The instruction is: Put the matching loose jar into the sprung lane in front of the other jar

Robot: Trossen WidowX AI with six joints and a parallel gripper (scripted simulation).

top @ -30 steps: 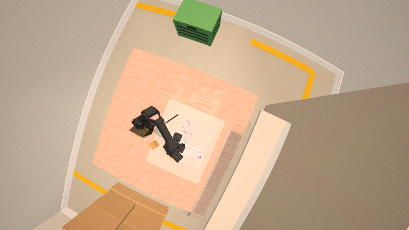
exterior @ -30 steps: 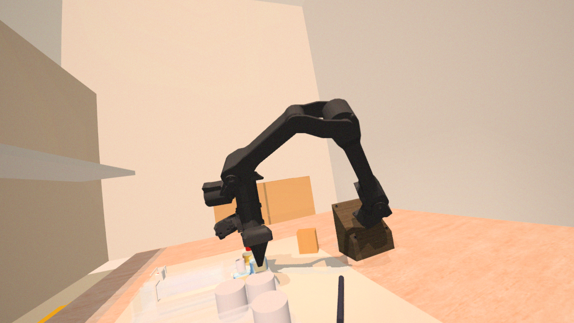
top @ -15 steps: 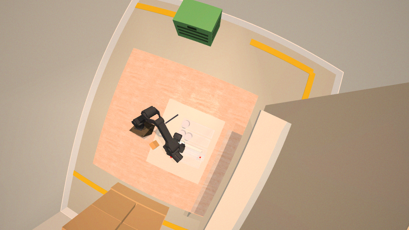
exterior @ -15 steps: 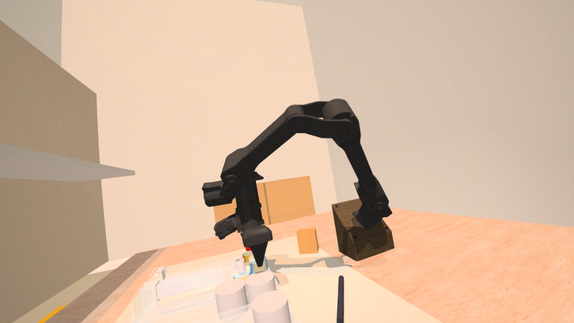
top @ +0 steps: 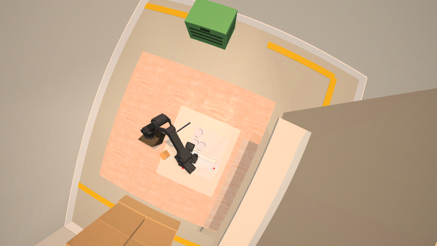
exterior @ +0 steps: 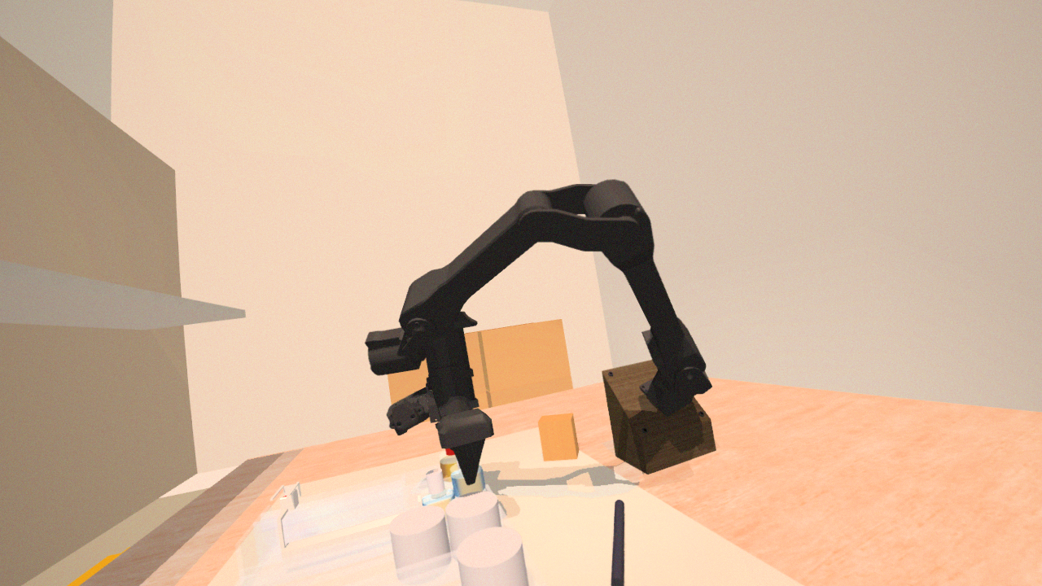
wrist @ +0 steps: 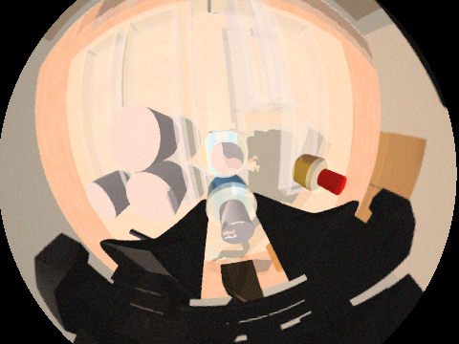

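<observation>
My gripper tip is now 140 mm short of the clear pusher lane, 40 mm to the left of it and 30 mm above it. Also, from my gripper tip: black rod: 110 mm behind, 170 mm to the left, 50 mm below; then shelf: 500 mm ahead, 70 mm to the right, 310 mm above; then pusher plate: 150 mm ahead, 50 mm to the right.
</observation>
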